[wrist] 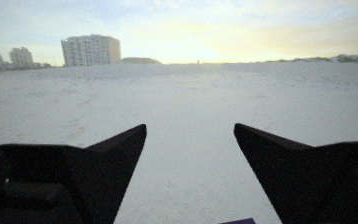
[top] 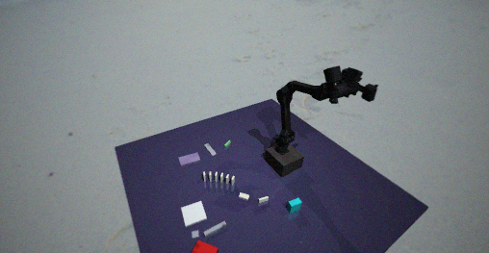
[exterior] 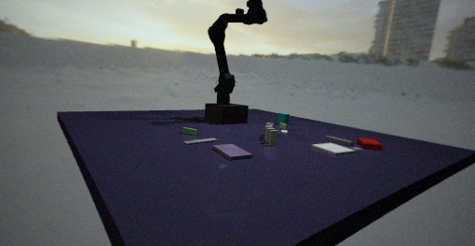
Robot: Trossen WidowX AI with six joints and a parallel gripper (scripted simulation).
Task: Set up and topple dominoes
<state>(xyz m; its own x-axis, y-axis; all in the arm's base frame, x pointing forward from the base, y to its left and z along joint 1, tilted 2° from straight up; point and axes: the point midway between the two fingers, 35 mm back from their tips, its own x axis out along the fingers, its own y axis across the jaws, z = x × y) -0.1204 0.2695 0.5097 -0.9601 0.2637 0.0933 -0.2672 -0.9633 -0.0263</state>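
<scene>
The grey bar is 730 mm ahead of my gripper tip, 590 mm below it and 160 mm to the right of it. Round my gripper tip: cube (570 mm below, 370 mm ahead, 10 mm to the right); green block (600 mm to the right, 590 mm below, 340 mm ahead); white plate (770 mm ahead, 590 mm below, 290 mm to the right).
</scene>
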